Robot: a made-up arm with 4 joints.
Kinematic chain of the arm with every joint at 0, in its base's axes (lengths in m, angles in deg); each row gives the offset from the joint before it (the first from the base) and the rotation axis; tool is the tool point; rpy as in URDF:
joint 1: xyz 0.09 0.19 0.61 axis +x
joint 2: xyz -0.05 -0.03 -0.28 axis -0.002 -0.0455 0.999
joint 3: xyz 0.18 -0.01 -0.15 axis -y
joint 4: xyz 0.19 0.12 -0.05 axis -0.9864 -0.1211 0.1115
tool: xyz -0.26 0.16 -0.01 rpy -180 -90 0
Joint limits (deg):
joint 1: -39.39..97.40
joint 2: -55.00..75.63
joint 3: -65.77..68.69
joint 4: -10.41..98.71
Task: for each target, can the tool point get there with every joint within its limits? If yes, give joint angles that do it. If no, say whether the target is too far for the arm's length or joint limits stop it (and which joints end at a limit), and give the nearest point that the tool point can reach.
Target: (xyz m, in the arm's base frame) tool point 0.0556 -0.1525 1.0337
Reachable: no: joint limits stop it (at a limit: joint 1, joint 3, joint 4) | nearest point 0.0498 0.5302 0.9298 | short by 0.691 m
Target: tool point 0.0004 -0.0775 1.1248
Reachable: no: joint limits stop it (at a limit: joint 1, joint 3, joint 4) | nearest point 0.0209 0.5303 0.9293 | short by 0.639 m
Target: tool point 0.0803 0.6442 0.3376
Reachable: yes | joints 49.04 -30.63 -47.34 64.72
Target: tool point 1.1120 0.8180 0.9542
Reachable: no: too far | nearest point 0.3979 0.7480 0.7574 | short by 0.744 m
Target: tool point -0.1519 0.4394 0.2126
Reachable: yes | joints 14.23 61.48 -48.92 13.31
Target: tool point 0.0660 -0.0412 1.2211
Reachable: no: joint limits stop it (at a limit: joint 1, joint 3, joint 4) | nearest point 0.0519 0.5302 0.9297 | short by 0.642 m
